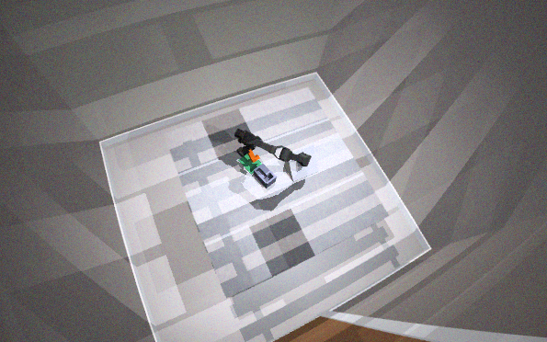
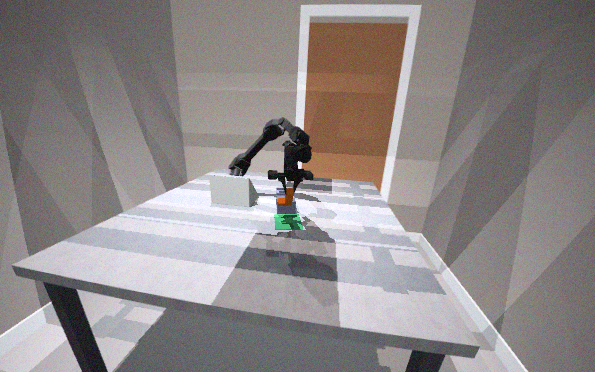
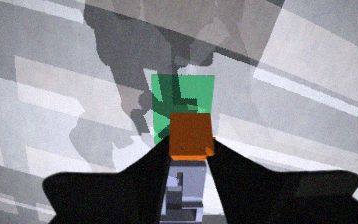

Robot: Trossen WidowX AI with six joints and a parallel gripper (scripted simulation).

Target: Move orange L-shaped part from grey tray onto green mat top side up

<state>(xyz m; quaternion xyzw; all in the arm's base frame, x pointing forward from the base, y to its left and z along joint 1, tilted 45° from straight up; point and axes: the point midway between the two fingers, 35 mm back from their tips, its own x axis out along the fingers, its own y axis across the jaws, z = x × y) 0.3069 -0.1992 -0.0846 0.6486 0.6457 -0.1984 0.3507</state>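
Right now my gripper tip is 160 mm above the green mat and 20 mm to the right of it. The rest, counted from my gripper tip: orange L-shaped part 30 mm to the left, 30 mm below, 20 mm behind.
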